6 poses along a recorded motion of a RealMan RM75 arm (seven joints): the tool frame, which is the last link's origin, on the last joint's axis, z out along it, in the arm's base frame.
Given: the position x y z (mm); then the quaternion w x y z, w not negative.
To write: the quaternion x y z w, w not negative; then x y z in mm. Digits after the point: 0 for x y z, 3 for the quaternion.
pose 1, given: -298 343 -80 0.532 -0.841 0.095 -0.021
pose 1, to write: -0.841 0.095 -0.021 0.532 -298 343 -80
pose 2, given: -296 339 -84 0.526 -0.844 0.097 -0.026
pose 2, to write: -0.844 0.097 -0.026 0.526 -296 339 -84
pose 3, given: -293 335 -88 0.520 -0.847 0.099 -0.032
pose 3, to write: -0.847 0.099 -0.032 0.520 -293 335 -88
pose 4, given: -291 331 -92 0.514 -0.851 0.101 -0.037
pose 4, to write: -0.851 0.101 -0.037 0.514 -291 331 -92
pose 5, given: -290 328 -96 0.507 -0.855 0.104 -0.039
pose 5, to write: -0.855 0.104 -0.039 0.507 -290 328 -96
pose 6, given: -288 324 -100 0.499 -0.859 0.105 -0.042
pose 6, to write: -0.859 0.105 -0.042 0.499 -288 324 -100
